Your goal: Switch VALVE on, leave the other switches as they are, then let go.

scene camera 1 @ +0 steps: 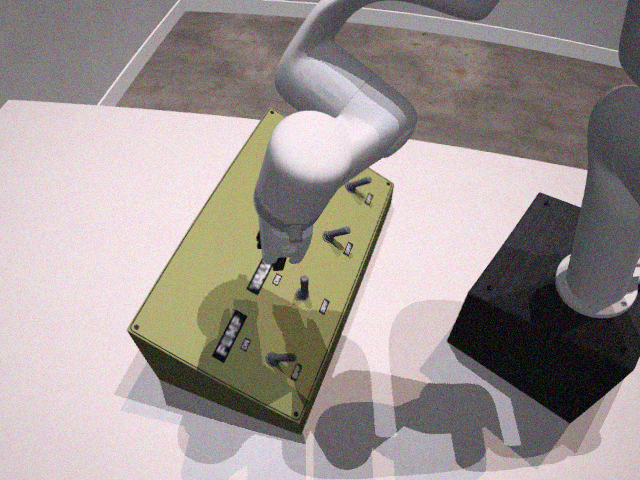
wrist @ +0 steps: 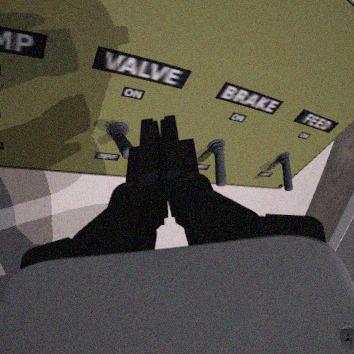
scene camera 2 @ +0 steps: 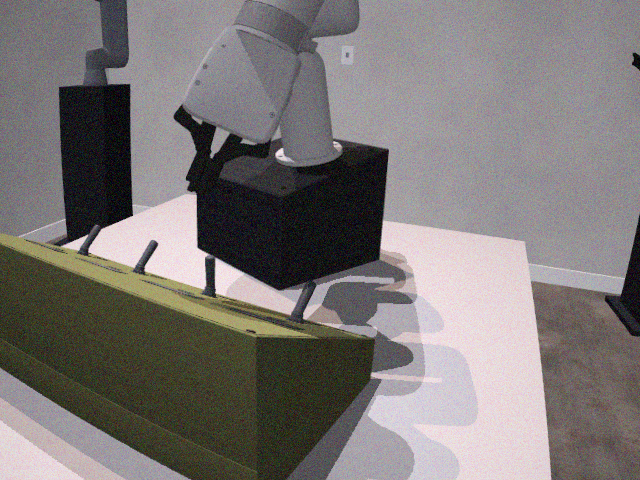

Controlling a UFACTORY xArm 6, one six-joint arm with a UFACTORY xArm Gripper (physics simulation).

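Frame: origin at the arm's base, x ahead, y left, z up, level; centimetres.
Where they show: gripper, fingertip midpoint: [wrist: 162,140] [scene camera 2: 195,192]; arm's base at its link origin: [scene camera 1: 595,284] [scene camera 2: 309,155].
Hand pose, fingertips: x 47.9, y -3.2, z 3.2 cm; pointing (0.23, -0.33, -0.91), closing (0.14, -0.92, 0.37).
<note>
Things, the pixels of their top centre, and the offset from my fingertips. Level surfaces: height alone.
- VALVE lever at its top centre: [wrist: 129,153] [scene camera 2: 210,256] [scene camera 1: 304,277] dx -4.7, dy -0.2, dz -8.7 cm
- PUMP lever at its top centre: [scene camera 2: 304,284] [scene camera 1: 282,352] dx -2.3, dy +11.6, dz -9.8 cm
- BRAKE lever at its top centre: [wrist: 227,172] [scene camera 2: 146,242] [scene camera 1: 338,225] dx -9.5, dy -11.3, dz -9.8 cm
- FEED lever at its top centre: [wrist: 295,180] [scene camera 2: 89,226] [scene camera 1: 360,175] dx -13.2, dy -22.7, dz -9.8 cm
- white table at its surface level: dz -22.8 cm
The VALVE lever [scene camera 1: 303,286] [scene camera 2: 209,276] [wrist: 119,137] stands on the olive panel [scene camera 1: 196,248] [scene camera 2: 155,351] [wrist: 280,40], between its ON plate [scene camera 1: 277,279] [wrist: 133,93] and its lower plate [scene camera 1: 323,306] [wrist: 107,156]. In scene camera 2 it is nearly upright, while the PUMP lever [scene camera 1: 283,357] [scene camera 2: 303,302], BRAKE lever [scene camera 1: 337,234] [scene camera 2: 146,256] [wrist: 219,165] and FEED lever [scene camera 1: 359,184] [scene camera 2: 89,240] [wrist: 287,172] lean away from the ON side. My gripper [scene camera 1: 279,264] [scene camera 2: 192,187] [wrist: 162,140] is shut and empty, above the panel and apart from the levers.
The black base block [scene camera 1: 506,330] [scene camera 2: 330,227] of my arm stands on the white table [scene camera 1: 67,217] [scene camera 2: 485,289] beside the panel. A black pedestal [scene camera 2: 95,155] with another arm stands in the background. The neighbouring levers stick up from the panel.
</note>
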